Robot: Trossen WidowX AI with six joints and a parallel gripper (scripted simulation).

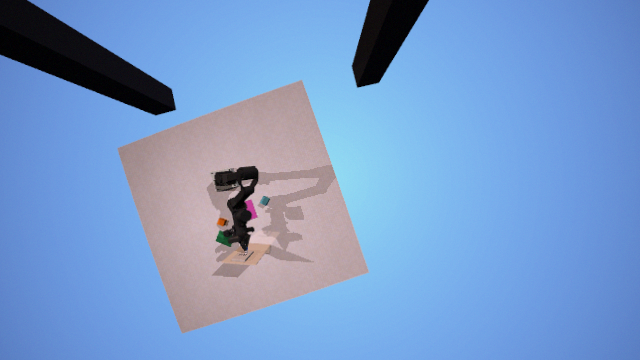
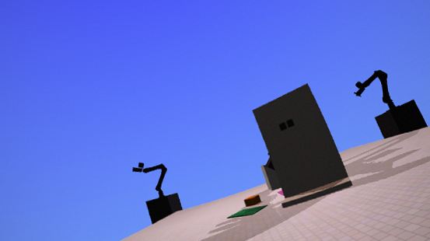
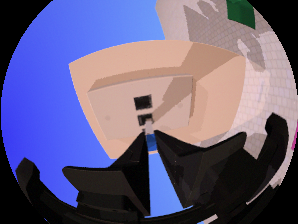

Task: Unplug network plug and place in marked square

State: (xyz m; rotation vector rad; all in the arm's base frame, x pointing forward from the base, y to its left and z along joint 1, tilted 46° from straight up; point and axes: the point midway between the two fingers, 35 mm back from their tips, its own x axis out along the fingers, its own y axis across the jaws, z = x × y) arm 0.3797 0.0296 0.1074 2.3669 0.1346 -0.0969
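My gripper tip is now 190 mm past the magenta patch, 40 mm to the left of it and 190 mm above it. Also, from my gripper tip: network plug (right at my gripper tip); upright panel (40 mm ahead, 20 mm to the right, 70 mm below); flat green square (50 mm behind, 210 mm to the right, 190 mm below).
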